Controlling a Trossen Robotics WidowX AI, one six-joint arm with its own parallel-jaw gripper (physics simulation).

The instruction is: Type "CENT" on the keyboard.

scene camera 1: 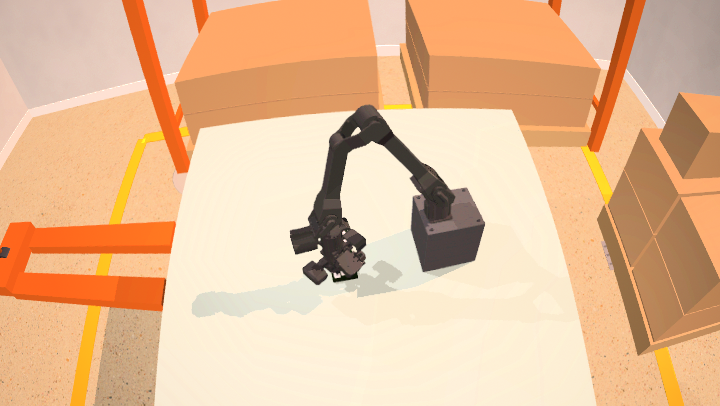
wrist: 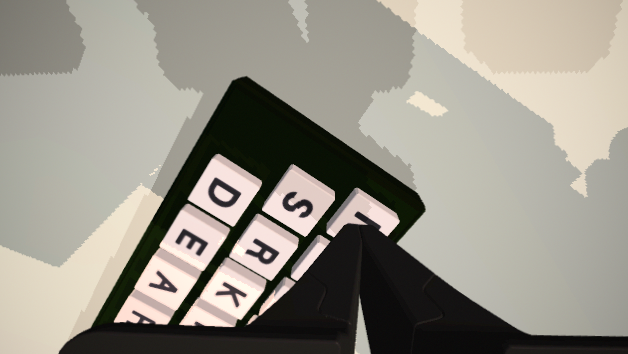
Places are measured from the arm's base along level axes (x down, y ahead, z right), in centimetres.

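Pixels of known places: gripper, fingertip midpoint: (scene camera 1: 337, 273) (wrist: 357, 238); arm's base at its link origin: (scene camera 1: 438, 213).
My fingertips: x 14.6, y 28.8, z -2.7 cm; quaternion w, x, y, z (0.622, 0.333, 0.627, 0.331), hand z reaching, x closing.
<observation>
For each thing: its top centre in the pictures, then the offset to it from my fingertips. Level surfaces: height alone.
- keyboard at its top centre: (scene camera 1: 338, 247) dx +0.4, dy -2.0, dz +9.0 cm
- D key at its top centre: (wrist: 222, 193) dx +0.4, dy -4.0, dz +1.3 cm
- S key at its top centre: (wrist: 298, 204) dx +0.4, dy -2.0, dz +0.3 cm
- E key at its top centre: (wrist: 192, 241) dx +0.4, dy -4.1, dz +3.3 cm
- R key at its top centre: (wrist: 262, 251) dx +0.4, dy -2.0, dz +2.3 cm
- K key at its top centre: (wrist: 231, 293) dx +0.4, dy -2.0, dz +4.4 cm
- corner key at its top centre: (wrist: 362, 227) dx +0.4, dy +0.1, dz -0.2 cm
- pale table at its surface level: dx +2.2 cm
The keyboard (scene camera 1: 345, 278) (wrist: 300, 135) is a dark green board with white letter keys, lying slanted on the table and mostly hidden under the arm in the scene view. In the wrist view the D key (wrist: 224, 192), S key (wrist: 298, 202), E key (wrist: 192, 242), R key (wrist: 262, 252), A key (wrist: 164, 284) and K key (wrist: 231, 295) show. A corner key (wrist: 362, 206) has its letter partly covered; it looks like N. My gripper (scene camera 1: 333, 267) (wrist: 357, 238) is shut and empty, its tips over that key's lower edge. Contact cannot be told. C and T keys do not show.
The keyboard rests on a pale table (scene camera 1: 262, 353). The arm's dark base box (scene camera 1: 448, 247) stands on it to the right of the gripper. Large cardboard boxes (scene camera 1: 282, 45) (scene camera 1: 499, 40) stand behind the table, and orange forks (scene camera 1: 100, 238) reach its left edge.
</observation>
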